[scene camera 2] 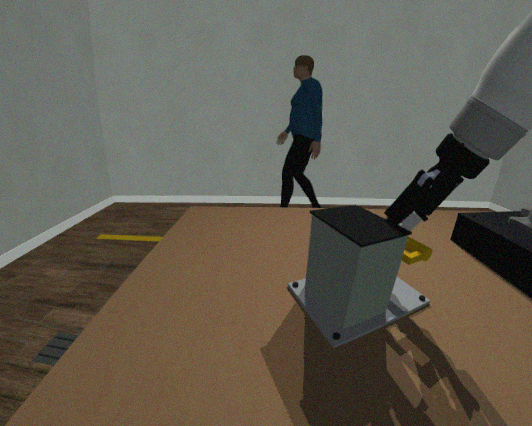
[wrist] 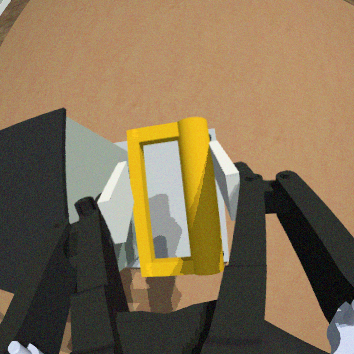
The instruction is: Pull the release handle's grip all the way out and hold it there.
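Note:
The release handle's yellow grip [scene camera 2: 419,254] [wrist: 202,200] is a rectangular frame with a thick rounded bar along one side. In the scene view it shows partly behind the grey-green housing [scene camera 2: 330,270] [wrist: 85,160], which has a black top and stands on a light bolted base plate [scene camera 2: 412,296]. My gripper [scene camera 2: 401,220] [wrist: 170,167] is open part way. In the wrist view its pale pads lie on either side of the grip, the right one close to the thick bar. How the grip joins the housing is hidden.
The housing stands on a brown table top [scene camera 2: 200,300] [wrist: 200,60]. A black box-like object [scene camera 2: 500,245] is at the table's right side. A person in a blue top [scene camera 2: 306,110] is beyond the table, near the back wall.

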